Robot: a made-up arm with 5 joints. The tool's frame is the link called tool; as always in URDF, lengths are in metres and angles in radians.
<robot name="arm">
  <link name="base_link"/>
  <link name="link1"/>
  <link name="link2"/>
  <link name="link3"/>
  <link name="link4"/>
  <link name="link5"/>
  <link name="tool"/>
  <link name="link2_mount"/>
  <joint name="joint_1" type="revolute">
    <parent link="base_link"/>
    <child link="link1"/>
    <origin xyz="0 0 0.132" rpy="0 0 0"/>
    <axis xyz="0 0 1"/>
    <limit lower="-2.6" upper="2.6" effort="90" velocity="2.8"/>
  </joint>
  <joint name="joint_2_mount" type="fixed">
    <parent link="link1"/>
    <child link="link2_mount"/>
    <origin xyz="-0.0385 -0.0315 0.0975" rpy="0 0 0"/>
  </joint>
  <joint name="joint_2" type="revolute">
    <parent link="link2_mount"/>
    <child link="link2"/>
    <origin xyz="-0.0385 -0.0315 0.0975" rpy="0 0 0"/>
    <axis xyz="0 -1 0"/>
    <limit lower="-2.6" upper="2.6" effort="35" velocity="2.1"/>
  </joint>
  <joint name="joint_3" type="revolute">
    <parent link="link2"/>
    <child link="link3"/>
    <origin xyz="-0.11 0.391 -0.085" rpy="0 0 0"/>
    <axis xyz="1 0 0"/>
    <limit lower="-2.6" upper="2.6" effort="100" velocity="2.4"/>
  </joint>
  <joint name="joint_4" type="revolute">
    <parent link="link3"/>
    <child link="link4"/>
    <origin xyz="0.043 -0.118 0.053" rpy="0 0 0"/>
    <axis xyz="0 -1 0"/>
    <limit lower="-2.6" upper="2.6" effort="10" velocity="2.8"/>
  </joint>
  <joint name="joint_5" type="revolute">
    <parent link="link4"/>
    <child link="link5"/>
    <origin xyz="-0.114 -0.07 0.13" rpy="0 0 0"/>
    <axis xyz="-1 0 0"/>
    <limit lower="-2.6" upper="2.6" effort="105" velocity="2.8"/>
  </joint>
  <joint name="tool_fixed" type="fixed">
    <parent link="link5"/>
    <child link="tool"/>
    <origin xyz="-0.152 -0.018 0.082" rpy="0 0 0"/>
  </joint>
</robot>
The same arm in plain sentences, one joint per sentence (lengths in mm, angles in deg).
The arm has five revolute joints in a row. What follows holds with every joint at zero, and every direction is one of the base frame's. The first joint is mounted 132.0 mm along +z from the base frame's origin and turns about +z, from -148.97 to 148.97 deg. The second joint is mounted 77.0 mm along -x and 63.0 mm along -y and 195.0 mm along +z from the first joint and turns about -y, from -148.97 to 148.97 deg. The third joint is mounted 110.0 mm along -x and 391.0 mm along +y and 85.0 mm along -z from the second joint and turns about +x, from -148.97 to 148.97 deg. The fourth joint is mounted 43.0 mm along +x and 118.0 mm along -y and 53.0 mm along +z from the third joint and turns about -y, from -148.97 to 148.97 deg. The fifth joint is mounted 114.0 mm along -x and 70.0 mm along -y and 130.0 mm along +z from the fourth joint and turns about -x, from -148.97 to 148.97 deg. The tool frame, which is the frame that the pose is given for, is mounted 152.0 mm along -x and 18.0 mm along -y and 82.0 mm along +z from the fifth joint; its axes are parallel to the base frame's.
